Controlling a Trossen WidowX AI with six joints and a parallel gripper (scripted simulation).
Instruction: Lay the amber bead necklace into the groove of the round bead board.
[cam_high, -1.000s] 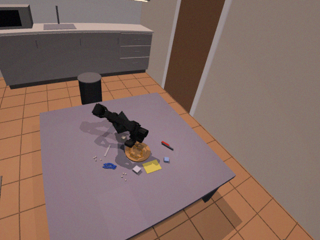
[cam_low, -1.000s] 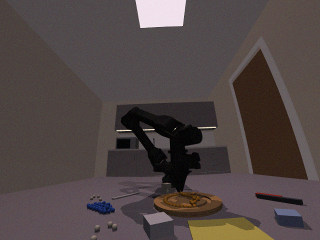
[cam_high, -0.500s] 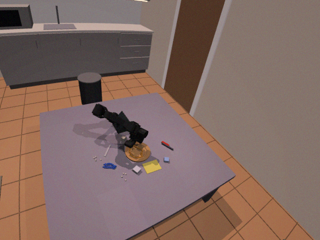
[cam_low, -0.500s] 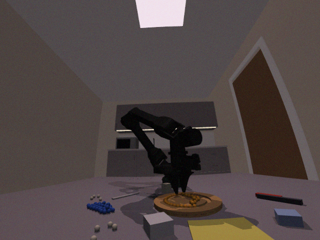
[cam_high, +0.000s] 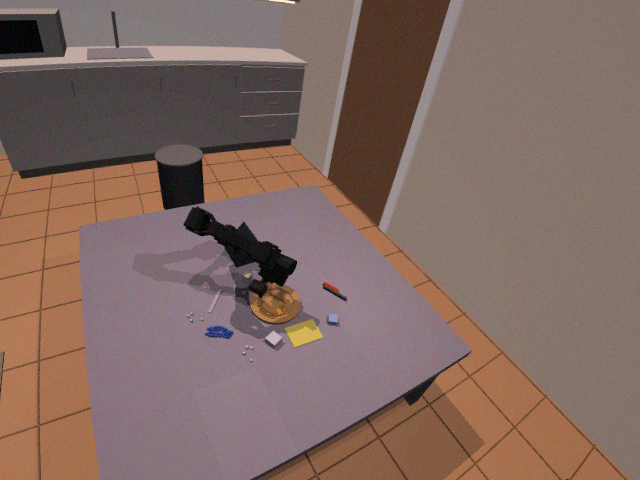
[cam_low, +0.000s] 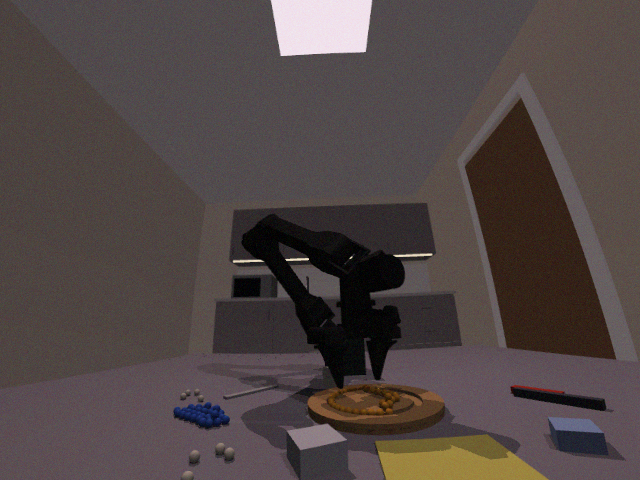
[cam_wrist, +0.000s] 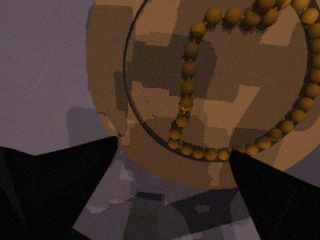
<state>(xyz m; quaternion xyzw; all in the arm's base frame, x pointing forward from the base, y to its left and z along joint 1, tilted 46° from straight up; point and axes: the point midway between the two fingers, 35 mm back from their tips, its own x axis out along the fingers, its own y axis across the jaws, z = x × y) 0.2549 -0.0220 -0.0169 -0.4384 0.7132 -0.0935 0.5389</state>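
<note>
Now: the round wooden bead board 60 mm ahead of my gripper tip, 10 mm to the left of it and 10 mm below it. The rest, counted from my gripper tip: grey block: 210 mm ahead, 90 mm to the right, 10 mm below; then yellow pad: 230 mm ahead, 30 mm to the left, 20 mm below; then thin rod: 200 mm to the right, 60 mm behind, 20 mm below.
</note>
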